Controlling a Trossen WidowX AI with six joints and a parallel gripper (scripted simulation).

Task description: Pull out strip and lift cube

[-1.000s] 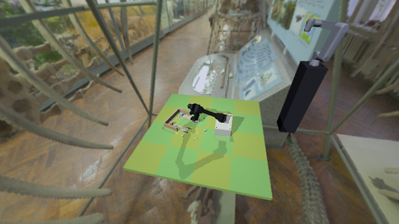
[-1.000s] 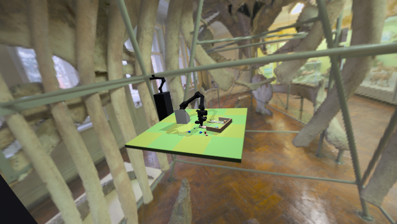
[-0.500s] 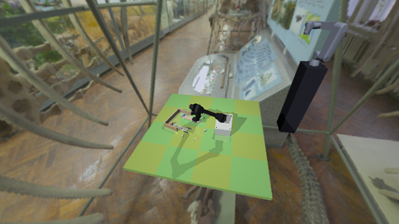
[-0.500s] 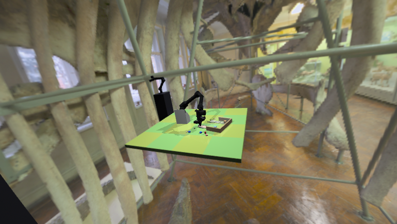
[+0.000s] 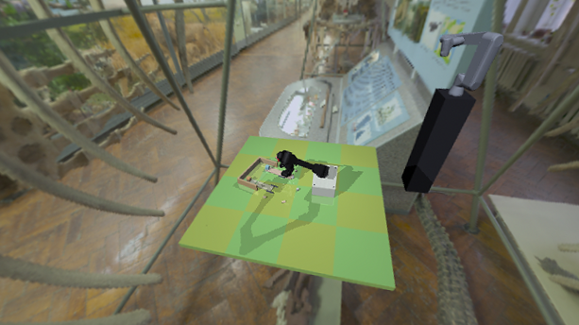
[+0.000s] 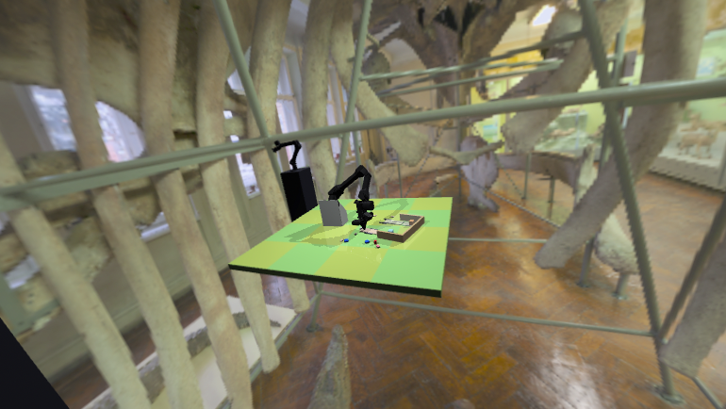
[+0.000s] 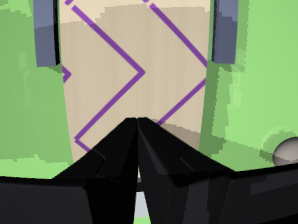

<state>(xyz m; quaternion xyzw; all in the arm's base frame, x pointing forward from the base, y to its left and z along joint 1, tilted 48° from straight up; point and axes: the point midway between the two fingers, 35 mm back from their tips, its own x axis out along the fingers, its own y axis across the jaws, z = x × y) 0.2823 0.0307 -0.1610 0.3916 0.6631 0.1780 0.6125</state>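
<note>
My gripper tip is 10 cm short of the strip and 3 cm to the left of it. Also, from my gripper tip: pink cube: 17 cm ahead, 23 cm to the right.
</note>
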